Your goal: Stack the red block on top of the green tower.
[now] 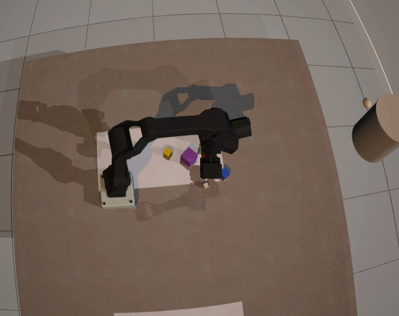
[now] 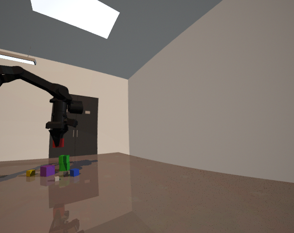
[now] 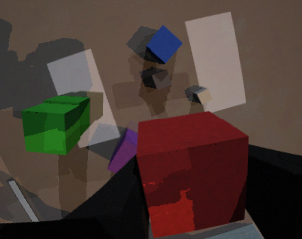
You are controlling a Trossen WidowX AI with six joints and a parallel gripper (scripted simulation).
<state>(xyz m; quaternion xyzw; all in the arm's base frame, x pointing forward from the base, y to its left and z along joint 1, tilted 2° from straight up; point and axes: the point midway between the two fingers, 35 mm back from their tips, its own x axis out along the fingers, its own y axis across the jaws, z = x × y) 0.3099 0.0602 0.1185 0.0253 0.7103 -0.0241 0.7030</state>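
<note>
Now: the purple block 12 cm below my gripper tip, 5 cm to the left of it and 5 cm behind it. From my gripper tip the other things lie so: small white block (13 cm below, 6 cm to the right); then red block (1 cm above); then small dark block (13 cm below, 3 cm ahead, 1 cm to the right).
</note>
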